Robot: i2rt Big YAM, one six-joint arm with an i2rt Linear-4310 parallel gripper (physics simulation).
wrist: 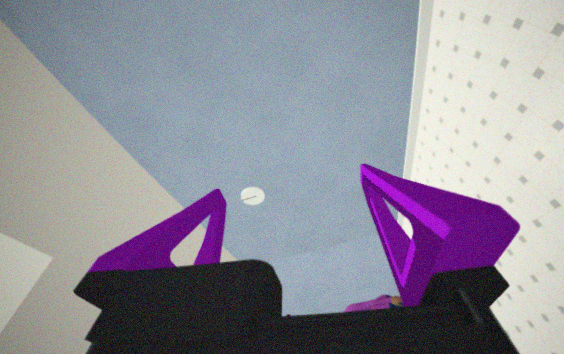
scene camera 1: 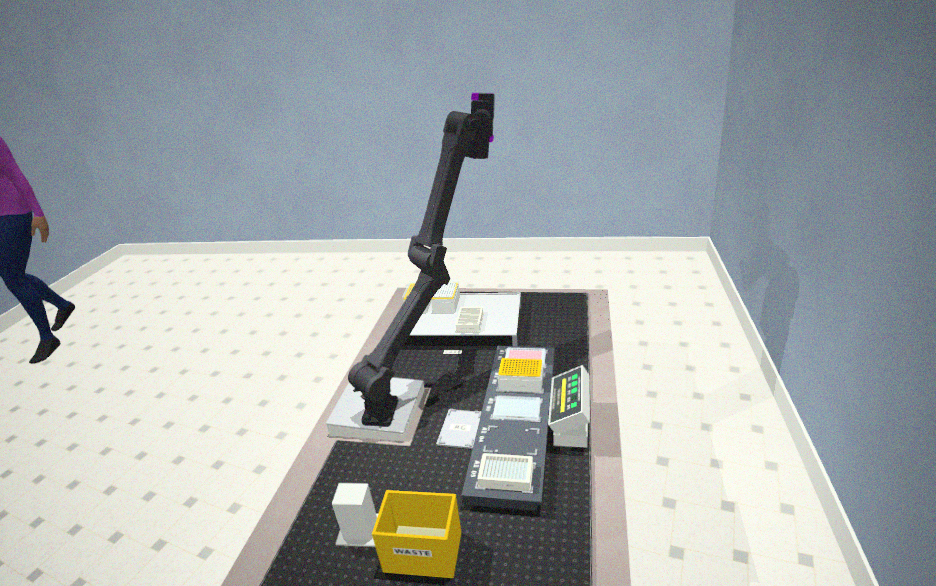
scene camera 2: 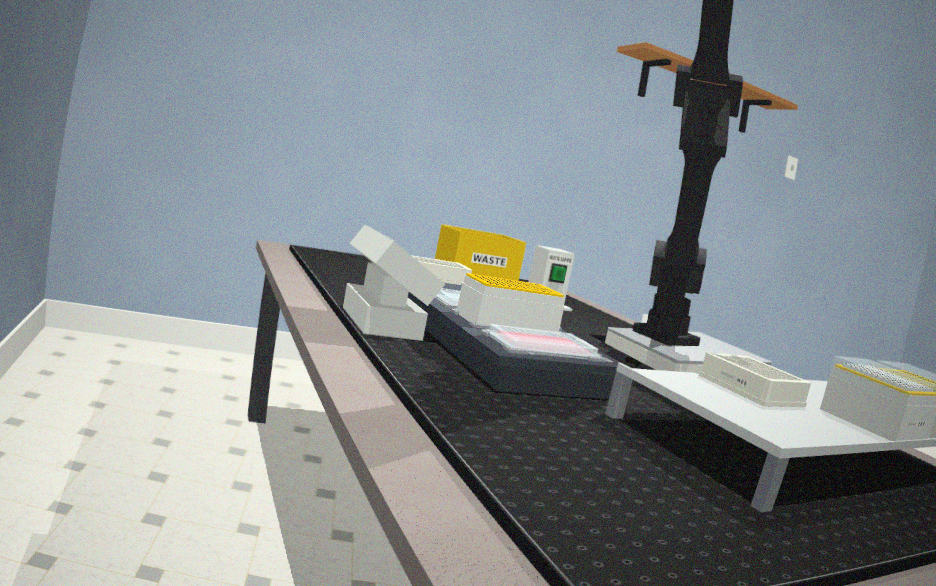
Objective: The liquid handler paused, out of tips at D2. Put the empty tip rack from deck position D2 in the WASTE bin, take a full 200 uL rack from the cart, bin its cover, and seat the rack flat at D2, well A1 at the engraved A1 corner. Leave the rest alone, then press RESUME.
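Places are measured from the arm's base along level axes (x ahead, y left, z up), in centimetres.
Where they show: gripper, fingertip midpoint: (wrist: 288, 184); arm's base, origin of the base link: (scene camera 1: 380, 411) (scene camera 2: 665, 338).
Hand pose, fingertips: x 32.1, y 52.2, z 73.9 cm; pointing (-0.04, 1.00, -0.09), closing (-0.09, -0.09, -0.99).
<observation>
Each offset is from my fingertips to the top centre of the thing. "*": to the spot under its first point.
My gripper (scene camera 1: 482, 117) (wrist: 288, 184) is open and empty, raised high above the table. In scene camera 2 it is out of frame. An empty rack with a yellow, holed top @[dz -66.1, dx +9.5, dy -40.5 cm] (scene camera 1: 520, 367) (scene camera 2: 514, 303) stands on the dark deck (scene camera 1: 511, 440) (scene camera 2: 552, 378) at D2. The yellow WASTE bin @[dz -63.4, dx -11.5, dy -96.6 cm] (scene camera 1: 417, 560) (scene camera 2: 507, 248) stands at the near end in scene camera 1; a pale surface shows inside. On the white cart @[dz -70.3, dx -14.8, dy -0.9 cm] (scene camera 1: 500, 314) (scene camera 2: 725, 421), a yellow-edged tip rack (scene camera 1: 444, 300) (scene camera 2: 871, 400) stands near a low cream box @[dz -67.7, dx -9.5, dy -7.7 cm] (scene camera 1: 469, 319) (scene camera 2: 752, 379). The green RESUME button @[* dz -69.0, dx -27.6, dy -87.7 cm] (scene camera 2: 558, 274) faces scene camera 2.
A pink plate @[dz -70.7, dx +10.4, dy -28.1 cm] (scene camera 1: 526, 354) (scene camera 2: 542, 340), a pale blue plate @[dz -70.7, dx +8.6, dy -52.9 cm] (scene camera 1: 516, 407) and a cream rack @[dz -69.0, dx +6.7, dy -77.6 cm] (scene camera 1: 505, 472) sit on the deck. A display (scene camera 1: 569, 396) (scene camera 2: 397, 265) stands alongside. A person (scene camera 1: 17, 255) (wrist: 372, 303) is at the left. A wall shelf (scene camera 2: 773, 98) is behind the arm.
</observation>
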